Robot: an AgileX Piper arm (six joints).
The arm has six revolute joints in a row. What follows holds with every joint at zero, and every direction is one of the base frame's. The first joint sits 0.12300 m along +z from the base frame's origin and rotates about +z. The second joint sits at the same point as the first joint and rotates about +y. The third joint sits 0.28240 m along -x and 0.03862 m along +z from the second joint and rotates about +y. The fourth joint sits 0.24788 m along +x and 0.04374 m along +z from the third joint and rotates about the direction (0.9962, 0, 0.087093). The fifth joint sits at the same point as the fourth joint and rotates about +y. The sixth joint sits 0.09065 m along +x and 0.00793 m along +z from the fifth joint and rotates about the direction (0.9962, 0, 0.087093). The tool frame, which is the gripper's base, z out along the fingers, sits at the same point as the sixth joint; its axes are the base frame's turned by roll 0.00, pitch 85.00 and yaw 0.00 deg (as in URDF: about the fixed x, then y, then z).
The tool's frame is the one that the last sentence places.
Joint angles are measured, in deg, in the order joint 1, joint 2, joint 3, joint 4, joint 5, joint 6. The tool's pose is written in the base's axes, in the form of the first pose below.
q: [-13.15 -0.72 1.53 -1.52 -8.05 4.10]
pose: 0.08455 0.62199 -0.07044 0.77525 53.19 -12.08 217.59
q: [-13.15 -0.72 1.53 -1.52 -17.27 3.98]
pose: 0.07359 0.55831 -0.07428 0.82302 49.14 -10.75 231.58
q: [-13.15 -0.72 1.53 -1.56 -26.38 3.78]
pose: 0.06179 0.49190 -0.07850 0.86490 43.06 -8.93 244.56
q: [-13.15 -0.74 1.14 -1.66 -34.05 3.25]
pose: 0.04941 0.43058 -0.08503 0.89718 35.75 -6.84 256.79
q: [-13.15 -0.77 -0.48 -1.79 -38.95 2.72]
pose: 0.03902 0.37927 -0.09148 0.91993 27.77 -4.65 271.50
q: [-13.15 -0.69 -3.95 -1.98 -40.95 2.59]
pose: 0.03124 0.33601 -0.09505 0.93653 18.45 -2.19 292.14
